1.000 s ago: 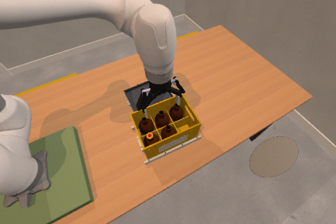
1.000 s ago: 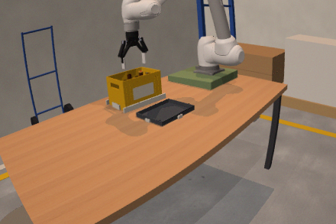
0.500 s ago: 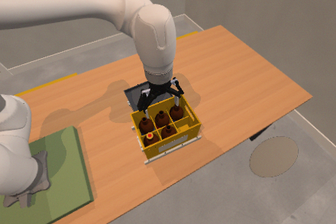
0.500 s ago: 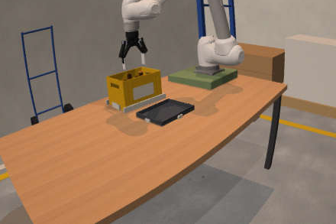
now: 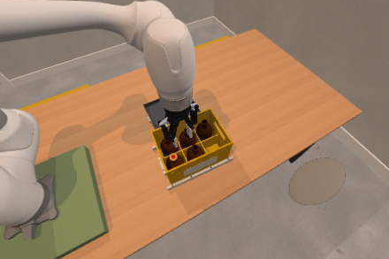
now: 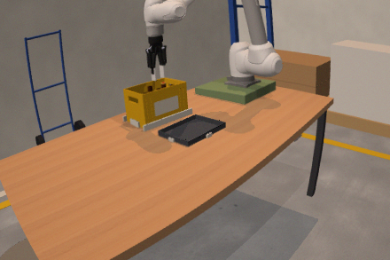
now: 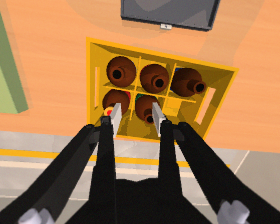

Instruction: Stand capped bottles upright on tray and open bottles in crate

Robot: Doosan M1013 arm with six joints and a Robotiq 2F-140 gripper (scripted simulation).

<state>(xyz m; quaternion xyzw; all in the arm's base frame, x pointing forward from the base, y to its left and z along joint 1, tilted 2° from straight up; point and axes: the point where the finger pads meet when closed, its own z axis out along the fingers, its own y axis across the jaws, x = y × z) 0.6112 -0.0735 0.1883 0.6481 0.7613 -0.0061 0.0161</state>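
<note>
Right now my hand is 14 cm above the bottle, 5 cm past it and 3 cm to the left of it. The rest, counted from my hand: crate 15 cm below, 4 cm ahead, 1 cm to the left; tray 28 cm to the left, 22 cm below, 5 cm ahead.
</note>
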